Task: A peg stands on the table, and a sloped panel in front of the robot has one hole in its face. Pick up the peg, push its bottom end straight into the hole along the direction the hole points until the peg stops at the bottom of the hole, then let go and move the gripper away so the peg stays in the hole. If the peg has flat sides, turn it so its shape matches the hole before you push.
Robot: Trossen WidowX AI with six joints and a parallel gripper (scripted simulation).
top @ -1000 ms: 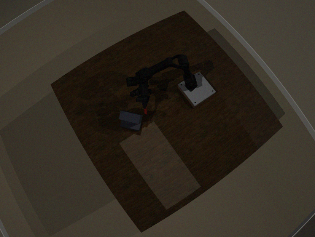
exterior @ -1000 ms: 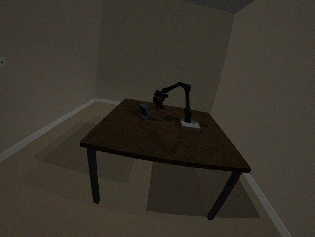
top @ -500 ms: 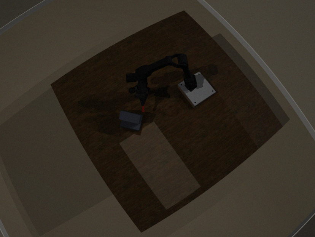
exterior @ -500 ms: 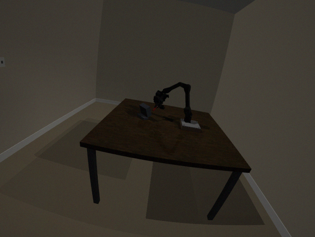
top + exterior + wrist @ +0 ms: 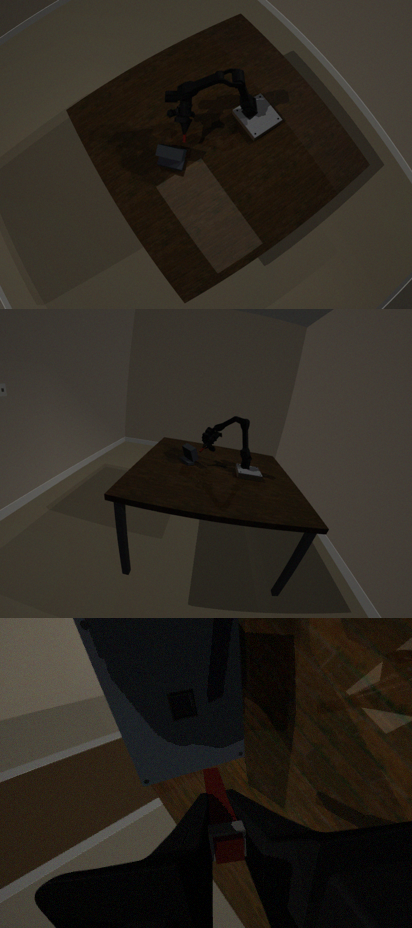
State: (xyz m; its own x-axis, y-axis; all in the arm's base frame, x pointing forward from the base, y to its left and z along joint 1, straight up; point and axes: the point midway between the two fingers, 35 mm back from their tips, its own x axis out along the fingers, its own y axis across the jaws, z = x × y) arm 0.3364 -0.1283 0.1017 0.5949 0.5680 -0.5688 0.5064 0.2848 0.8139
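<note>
Right now my gripper tip is 100 mm short of the sloped panel, 10 mm to the right of it and 40 mm above it. Also, from my gripper tip: peg: 10 mm behind, 10 mm to the right, 10 mm above.
</note>
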